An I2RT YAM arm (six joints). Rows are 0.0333 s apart.
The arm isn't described. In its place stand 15 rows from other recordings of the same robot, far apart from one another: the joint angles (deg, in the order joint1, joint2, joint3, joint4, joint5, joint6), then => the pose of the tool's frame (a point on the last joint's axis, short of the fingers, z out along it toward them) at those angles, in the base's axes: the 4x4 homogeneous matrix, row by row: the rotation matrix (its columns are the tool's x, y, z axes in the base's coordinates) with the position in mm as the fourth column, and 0 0 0 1 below.
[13.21 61.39 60.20 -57.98 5.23 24.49] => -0.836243 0.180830 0.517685 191.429; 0.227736 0.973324 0.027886 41.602; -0.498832 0.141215 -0.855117 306.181; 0 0 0 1
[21.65 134.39 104.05 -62.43 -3.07 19.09] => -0.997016 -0.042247 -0.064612 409.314; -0.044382 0.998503 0.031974 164.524; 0.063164 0.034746 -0.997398 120.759; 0 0 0 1
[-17.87 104.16 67.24 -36.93 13.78 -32.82] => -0.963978 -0.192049 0.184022 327.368; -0.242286 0.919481 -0.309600 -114.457; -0.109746 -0.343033 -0.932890 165.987; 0 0 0 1
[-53.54 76.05 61.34 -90.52 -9.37 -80.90] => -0.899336 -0.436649 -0.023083 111.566; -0.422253 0.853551 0.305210 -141.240; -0.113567 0.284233 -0.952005 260.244; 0 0 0 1
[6.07 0.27 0.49 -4.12 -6.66 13.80] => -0.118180 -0.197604 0.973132 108.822; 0.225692 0.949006 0.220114 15.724; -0.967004 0.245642 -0.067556 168.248; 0 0 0 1
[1.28 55.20 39.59 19.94 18.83 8.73] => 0.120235 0.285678 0.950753 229.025; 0.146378 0.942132 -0.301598 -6.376; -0.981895 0.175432 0.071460 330.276; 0 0 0 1
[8.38 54.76 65.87 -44.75 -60.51 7.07] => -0.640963 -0.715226 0.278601 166.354; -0.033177 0.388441 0.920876 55.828; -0.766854 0.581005 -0.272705 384.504; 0 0 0 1
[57.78 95.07 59.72 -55.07 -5.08 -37.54] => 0.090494 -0.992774 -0.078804 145.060; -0.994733 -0.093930 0.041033 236.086; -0.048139 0.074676 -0.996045 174.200; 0 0 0 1
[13.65 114.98 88.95 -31.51 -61.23 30.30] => -0.995888 -0.079105 0.044161 407.457; 0.008034 0.408415 0.912761 131.064; -0.090240 0.909362 -0.406100 222.308; 0 0 0 1
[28.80 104.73 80.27 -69.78 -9.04 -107.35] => 0.705012 -0.695304 -0.139680 283.779; -0.688118 -0.718320 0.102513 162.392; -0.171612 0.023843 -0.984876 213.137; 0 0 0 1
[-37.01 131.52 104.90 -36.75 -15.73 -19.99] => -0.835719 0.209290 0.507711 396.644; 0.217914 0.975010 -0.043223 -286.915; -0.504070 0.074516 -0.860442 158.246; 0 0 0 1
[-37.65 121.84 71.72 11.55 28.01 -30.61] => -0.847479 0.462986 0.259658 341.989; 0.086041 0.602498 -0.793469 -284.959; -0.523809 -0.650107 -0.550441 122.505; 0 0 0 1
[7.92 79.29 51.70 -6.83 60.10 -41.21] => -0.842573 0.112328 0.526738 293.020; -0.448793 0.394251 -0.801967 9.606; -0.297751 -0.912112 -0.281773 260.751; 0 0 0 1
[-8.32 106.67 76.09 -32.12 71.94 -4.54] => -0.914209 0.405230 0.003118 367.325; 0.108895 0.253066 -0.961301 -87.924; -0.390337 -0.878491 -0.275483 217.856; 0 0 0 1
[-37.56 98.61 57.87 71.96 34.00 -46.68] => -0.361578 0.905737 0.221139 283.416; -0.482818 0.021004 -0.875469 -243.057; -0.797589 -0.423320 0.429711 313.746; 0 0 0 1
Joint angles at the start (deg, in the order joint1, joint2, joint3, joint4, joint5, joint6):
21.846 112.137 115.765 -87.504 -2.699 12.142
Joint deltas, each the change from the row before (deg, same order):
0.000 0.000 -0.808 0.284 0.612 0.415
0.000 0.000 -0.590 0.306 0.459 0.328
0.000 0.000 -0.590 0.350 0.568 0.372
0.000 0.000 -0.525 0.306 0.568 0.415
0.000 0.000 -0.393 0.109 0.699 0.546
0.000 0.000 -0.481 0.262 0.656 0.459
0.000 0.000 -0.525 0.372 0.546 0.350
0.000 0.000 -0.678 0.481 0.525 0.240
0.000 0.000 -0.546 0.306 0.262 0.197
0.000 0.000 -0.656 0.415 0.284 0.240
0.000 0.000 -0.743 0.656 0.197 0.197
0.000 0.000 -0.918 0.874 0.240 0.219
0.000 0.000 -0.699 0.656 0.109 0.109
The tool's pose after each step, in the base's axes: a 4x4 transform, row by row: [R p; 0 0 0 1], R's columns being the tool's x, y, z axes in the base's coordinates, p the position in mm. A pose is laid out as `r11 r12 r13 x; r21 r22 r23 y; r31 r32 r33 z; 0 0 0 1`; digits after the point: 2 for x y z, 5 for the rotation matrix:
-0.98323 -0.16536 0.07696 344.73; -0.16010 0.98461 0.07009 139.60; -0.08737 0.05659 -0.99457 320.97; 0 0 0 1
-0.98441 -0.15889 0.07539 345.01; -0.15450 0.98612 0.06083 139.41; -0.08401 0.04824 -0.99530 318.41; 0 0 0 1
-0.98558 -0.15160 0.07523 345.37; -0.14810 0.98770 0.05009 139.17; -0.08189 0.03823 -0.99591 315.86; 0 0 0 1
-0.98676 -0.14361 0.07539 345.68; -0.14095 0.98923 0.03948 138.91; -0.08025 0.02833 -0.99637 313.59; 0 0 0 1
-0.98822 -0.13320 0.07535 345.75; -0.13157 0.99096 0.02631 138.47; -0.07817 0.01609 -0.99681 311.87; 0 0 0 1
-0.98931 -0.12441 0.07606 345.99; -0.12368 0.99222 0.01427 138.13; -0.07725 0.00471 -0.99700 309.79; 0 0 0 1
-0.99005 -0.11766 0.07712 346.36; -0.11767 0.99304 0.00443 137.91; -0.07711 -0.00469 -0.99701 307.53; 0 0 0 1
-0.99060 -0.11286 0.07733 346.76; -0.11361 0.99351 -0.00536 137.72; -0.07623 -0.01409 -0.99699 304.61; 0 0 0 1
-0.99118 -0.10918 0.07515 346.88; -0.11032 0.99383 -0.01116 137.59; -0.07347 -0.01935 -0.99711 302.23; 0 0 0 1
-0.99181 -0.10476 0.07308 347.07; -0.10628 0.99419 -0.01732 137.48; -0.07085 -0.02494 -0.99718 299.39; 0 0 0 1
-0.99219 -0.10114 0.07295 347.55; -0.10292 0.99447 -0.02107 137.54; -0.07041 -0.02842 -0.99711 296.17; 0 0 0 1
-0.99254 -0.09707 0.07378 348.21; -0.09917 0.99475 -0.02525 137.65; -0.07095 -0.03238 -0.99695 292.20; 0 0 0 1
-0.99273 -0.09507 0.07379 348.63; -0.09731 0.99488 -0.02729 137.74; -0.07082 -0.03427 -0.99690 289.17; 0 0 0 1

